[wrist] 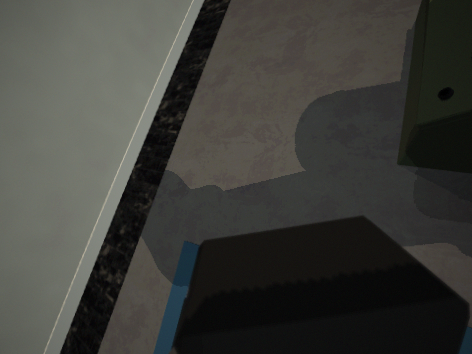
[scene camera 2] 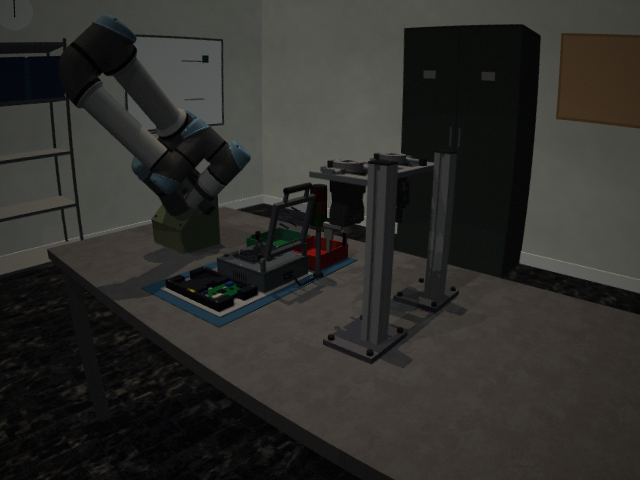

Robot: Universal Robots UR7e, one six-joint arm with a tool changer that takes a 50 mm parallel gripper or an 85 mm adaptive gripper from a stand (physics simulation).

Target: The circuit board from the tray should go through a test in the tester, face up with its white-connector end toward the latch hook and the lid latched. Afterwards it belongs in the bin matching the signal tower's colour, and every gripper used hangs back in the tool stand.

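Places are measured from the arm's base along level axes (x ahead, y down, z left), in millimetres.
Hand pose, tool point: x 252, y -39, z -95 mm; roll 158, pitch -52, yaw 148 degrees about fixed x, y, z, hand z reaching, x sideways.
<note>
Things, the pixels of their top centre, and the offset from my tool point. "spot": a spot on its surface instead. Level surfaces: height alone.
- green circuit board at its top centre: (scene camera 2: pixel 222 288) dx +235, dy +170, dz -45 mm
- black tray at a spot on its surface: (scene camera 2: pixel 196 297) spot: dx +224, dy +179, dz -115 mm
- tester at a spot on its surface: (scene camera 2: pixel 241 270) spot: dx +205, dy +150, dz +32 mm
- signal tower at a spot on its surface: (scene camera 2: pixel 318 201) spot: dx +295, dy -23, dz +222 mm
- red bin at a spot on its surface: (scene camera 2: pixel 338 254) spot: dx +234, dy +172, dz +359 mm
- blue mat at its surface level: dy +196 mm
- stand's second post at a spot on its surface: (scene camera 2: pixel 440 227) spot: dx +602, dy +1, dz +336 mm
The green circuit board (scene camera 2: pixel 225 289) lies in the black tray (scene camera 2: pixel 196 297); its exact orientation is too small to tell. The tester (scene camera 2: pixel 241 270) stands behind the tray, its lid (scene camera 2: pixel 271 229) raised. The signal tower (scene camera 2: pixel 318 201) shows a dim red upper section; whether it is lit I cannot tell. The green bin (scene camera 2: pixel 283 236) and red bin (scene camera 2: pixel 338 254) stand behind the tester. The tool stand (scene camera 2: pixel 380 248) holds two grippers: one (scene camera 2: pixel 337 240) hangs with its fingers apart, the other is mostly hidden by a post. The arm's tool end (scene camera 2: pixel 207 205) shows no gripper attached, high behind the tester.
A blue mat (scene camera 2: pixel 219 320) (wrist: pixel 172 307) lies under the tray and tester. The arm's olive pedestal (scene camera 2: pixel 186 232) (wrist: pixel 450 50) stands at the back left. The stand's second post (scene camera 2: pixel 440 227) rises farther back. A dark block (wrist: pixel 320 285) fills the wrist view's lower middle.
</note>
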